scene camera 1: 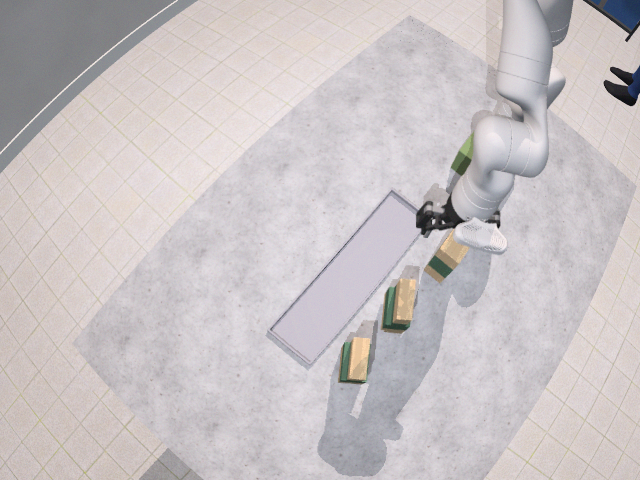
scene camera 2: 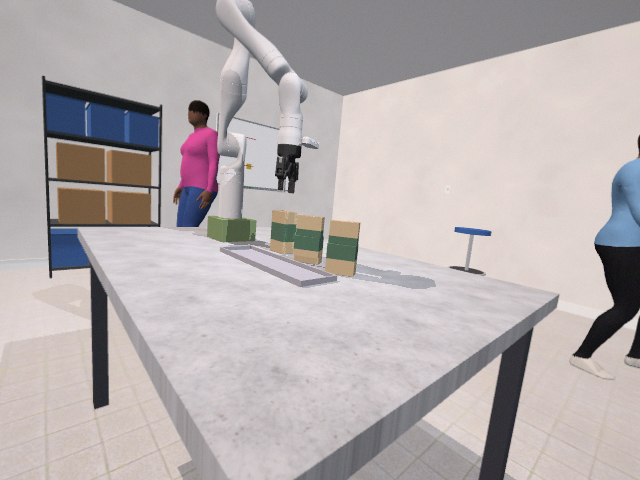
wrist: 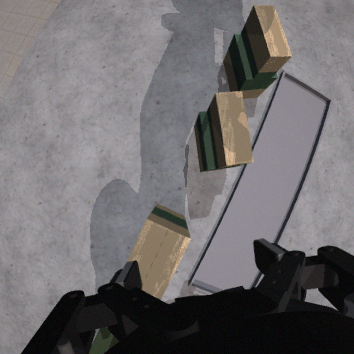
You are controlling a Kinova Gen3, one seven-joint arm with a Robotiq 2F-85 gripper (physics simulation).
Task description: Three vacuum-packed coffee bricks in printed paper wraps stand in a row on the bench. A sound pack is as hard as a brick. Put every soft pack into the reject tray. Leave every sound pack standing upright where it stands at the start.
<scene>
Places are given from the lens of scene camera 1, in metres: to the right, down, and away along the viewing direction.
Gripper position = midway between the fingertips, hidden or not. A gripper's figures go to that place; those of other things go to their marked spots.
gripper (scene camera 1: 448, 235): 0.23, -0.01, 0.83
grey reject tray (scene camera 1: 336, 293): 0.03, 0.11, 0.99
</scene>
